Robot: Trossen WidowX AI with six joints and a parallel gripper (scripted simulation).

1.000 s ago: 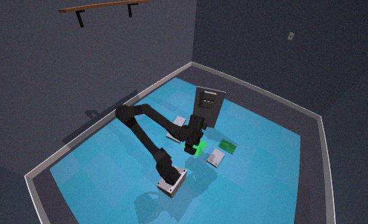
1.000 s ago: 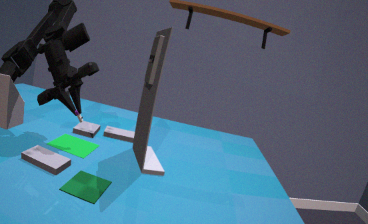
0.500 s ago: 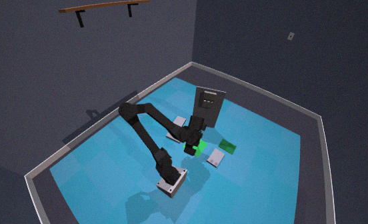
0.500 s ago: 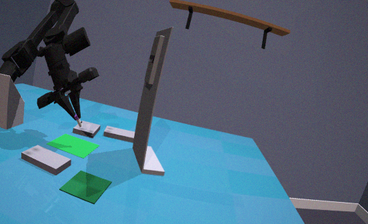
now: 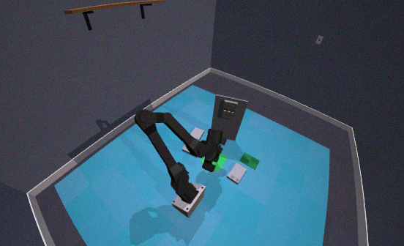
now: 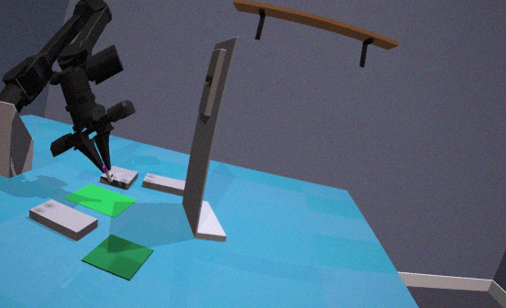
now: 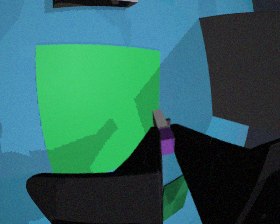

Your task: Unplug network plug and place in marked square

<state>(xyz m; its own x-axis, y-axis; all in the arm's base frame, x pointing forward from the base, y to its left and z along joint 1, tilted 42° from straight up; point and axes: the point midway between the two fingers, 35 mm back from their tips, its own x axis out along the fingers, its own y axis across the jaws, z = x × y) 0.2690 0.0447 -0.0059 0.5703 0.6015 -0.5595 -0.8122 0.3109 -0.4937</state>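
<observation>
Right now my gripper tip is 10 mm past the bright green marked square and 60 mm above it. From my gripper tip the other things lie so: network plug (right at my gripper tip); grey panel (170 mm ahead, 40 mm to the left, 90 mm above).
</observation>
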